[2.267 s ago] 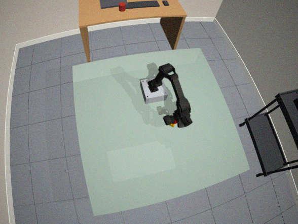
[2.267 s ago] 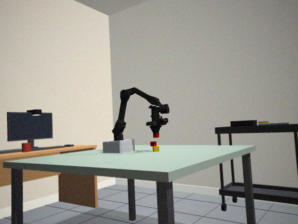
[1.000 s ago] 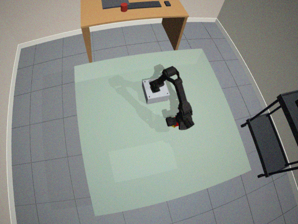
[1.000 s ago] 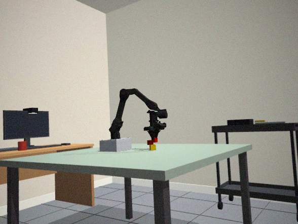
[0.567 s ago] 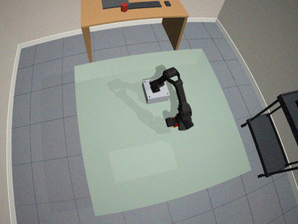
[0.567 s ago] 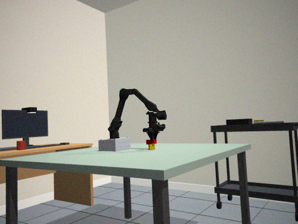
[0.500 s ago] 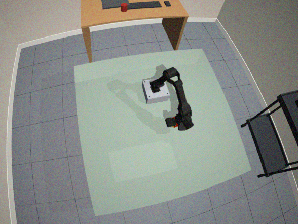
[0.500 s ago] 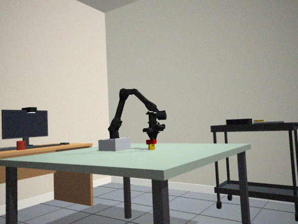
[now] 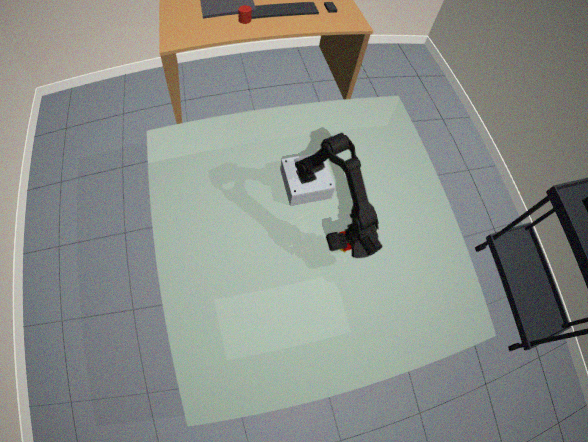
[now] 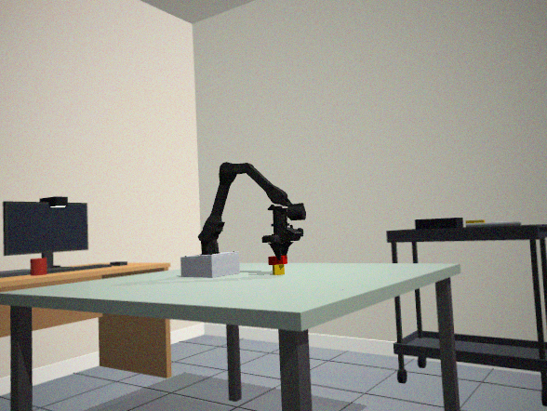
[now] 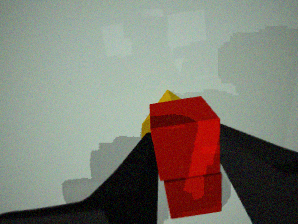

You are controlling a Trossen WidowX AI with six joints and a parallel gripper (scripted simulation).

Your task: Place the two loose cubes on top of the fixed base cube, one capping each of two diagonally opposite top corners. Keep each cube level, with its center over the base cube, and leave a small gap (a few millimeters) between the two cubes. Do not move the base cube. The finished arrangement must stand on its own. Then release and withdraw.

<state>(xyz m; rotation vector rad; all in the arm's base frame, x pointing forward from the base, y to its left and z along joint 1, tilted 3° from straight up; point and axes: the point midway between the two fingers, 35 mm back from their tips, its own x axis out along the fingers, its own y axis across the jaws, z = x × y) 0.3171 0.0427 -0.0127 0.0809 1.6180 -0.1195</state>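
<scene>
Now: gripper tip 40 mm above the yellow base cube and 20 mm past it.
</scene>
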